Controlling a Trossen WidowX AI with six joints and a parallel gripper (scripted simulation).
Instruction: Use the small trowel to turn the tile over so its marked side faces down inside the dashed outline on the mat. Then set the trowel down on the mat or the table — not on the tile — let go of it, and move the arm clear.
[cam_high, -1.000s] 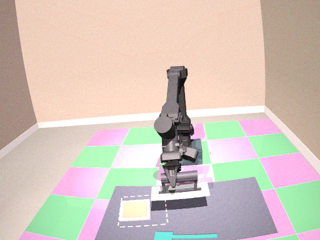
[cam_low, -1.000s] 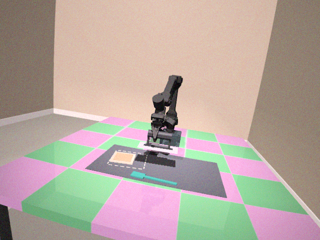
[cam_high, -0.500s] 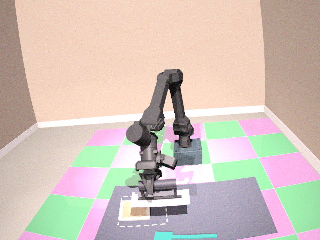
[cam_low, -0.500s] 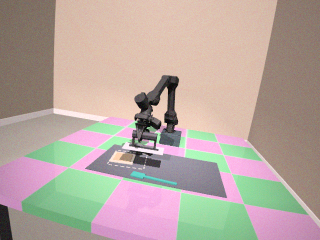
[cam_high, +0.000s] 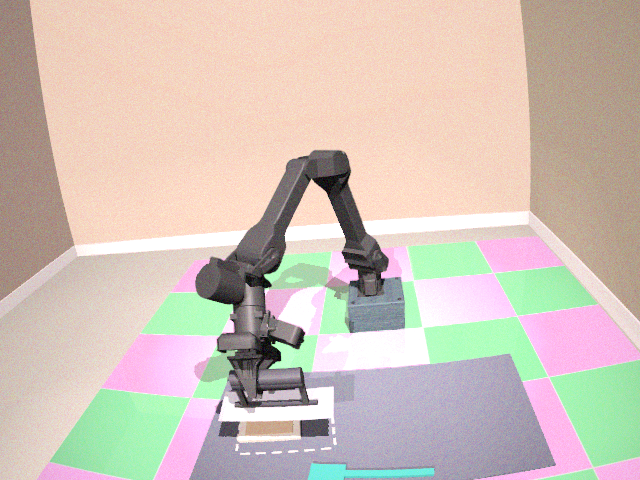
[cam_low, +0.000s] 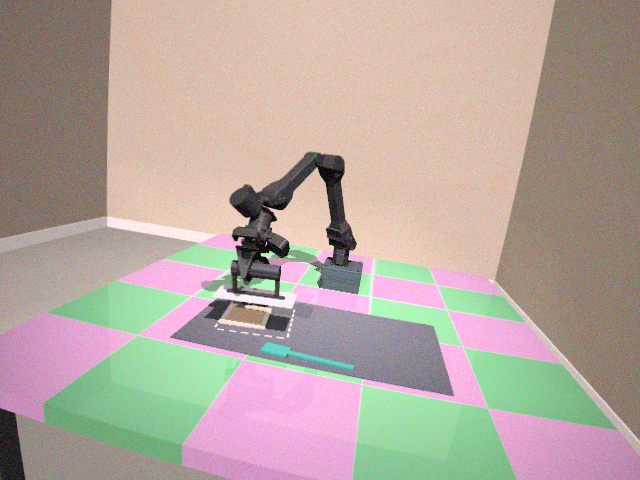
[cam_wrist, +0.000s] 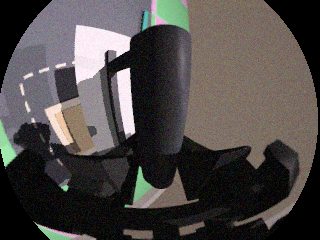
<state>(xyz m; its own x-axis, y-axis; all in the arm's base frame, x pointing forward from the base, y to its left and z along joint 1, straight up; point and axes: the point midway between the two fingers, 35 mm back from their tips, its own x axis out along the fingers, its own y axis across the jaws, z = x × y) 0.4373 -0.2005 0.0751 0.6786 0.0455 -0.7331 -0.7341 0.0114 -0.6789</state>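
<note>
Now: the teal flat tool 8 cm ahead of my gripper tip, 16 cm to the left of it and 12 cm below it. The rest, counted from my gripper tip: grey mat 6 cm behind, 19 cm to the left, 15 cm below; then tile 7 cm behind, 1 cm to the right, 12 cm below; then trowel 3 cm behind, 1 cm below.
</note>
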